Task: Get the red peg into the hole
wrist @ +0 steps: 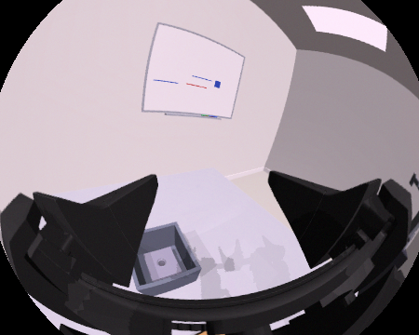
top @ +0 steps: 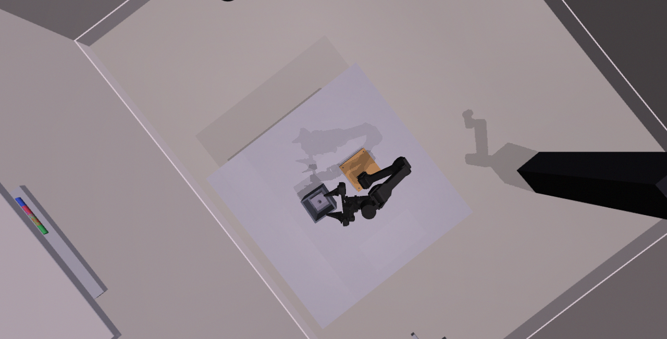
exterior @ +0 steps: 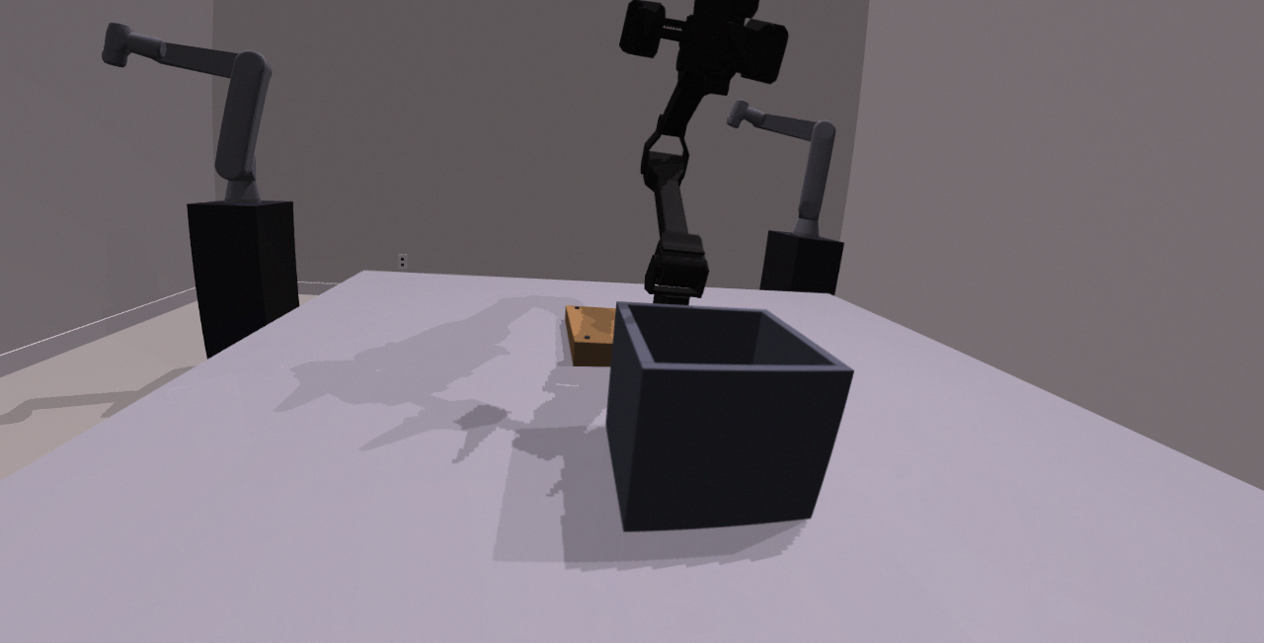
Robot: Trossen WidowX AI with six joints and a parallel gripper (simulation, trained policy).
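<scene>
My gripper tip is 60 mm past the red peg, 210 mm to the right of it and 380 mm above it. Round my gripper tip: pale plate: 90 mm ahead, 30 mm to the left, 370 mm below.
</scene>
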